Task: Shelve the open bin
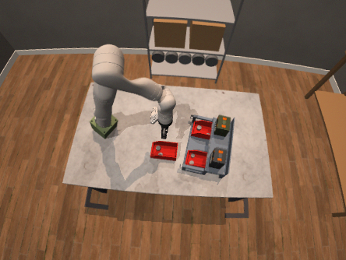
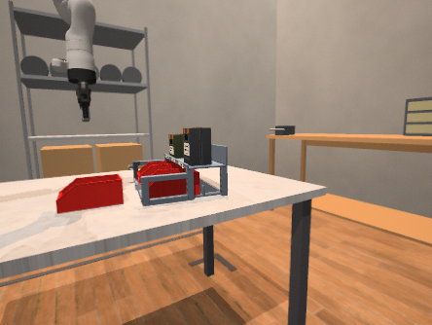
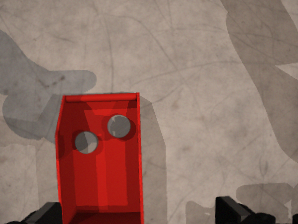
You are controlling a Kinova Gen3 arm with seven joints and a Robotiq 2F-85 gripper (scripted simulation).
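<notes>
Right now my hand is 20 mm past the grey round part, 70 mm to the left of it and 240 mm above it. From my hand the other things lie so: black tool case 330 mm ahead, 80 mm to the right, 90 mm below; grey shelf 270 mm ahead, 40 mm to the left, 190 mm below.
</notes>
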